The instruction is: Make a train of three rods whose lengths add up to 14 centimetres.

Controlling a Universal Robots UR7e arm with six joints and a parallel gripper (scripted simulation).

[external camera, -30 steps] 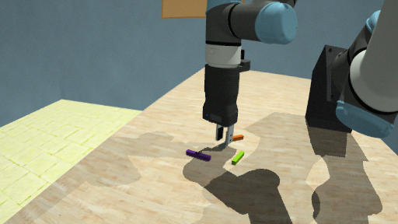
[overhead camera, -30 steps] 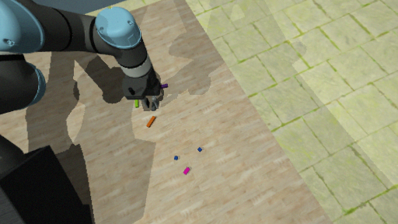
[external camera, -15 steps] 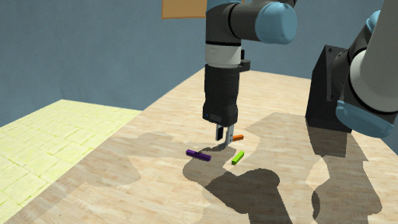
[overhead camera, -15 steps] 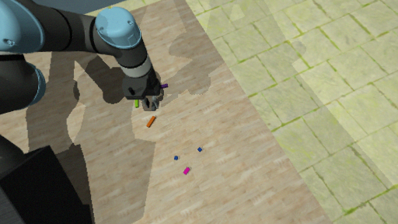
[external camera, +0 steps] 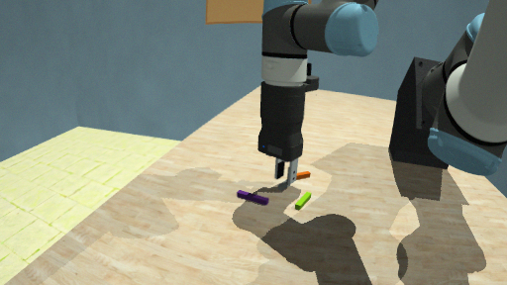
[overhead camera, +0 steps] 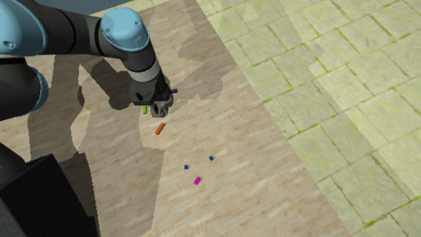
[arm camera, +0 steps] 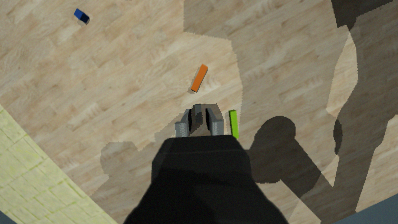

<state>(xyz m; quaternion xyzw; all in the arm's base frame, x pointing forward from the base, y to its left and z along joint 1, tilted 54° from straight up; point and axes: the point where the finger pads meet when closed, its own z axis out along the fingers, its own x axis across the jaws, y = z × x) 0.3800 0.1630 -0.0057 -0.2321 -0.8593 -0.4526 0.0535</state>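
The grey rod lies 3 cm below my hand. Also, from my hand: orange rod: 3 cm behind, 5 cm to the right, 3 cm below; lime rod: 4 cm behind, 5 cm to the left, 3 cm below; purple rod: 5 cm ahead, 6 cm to the left, 3 cm below.
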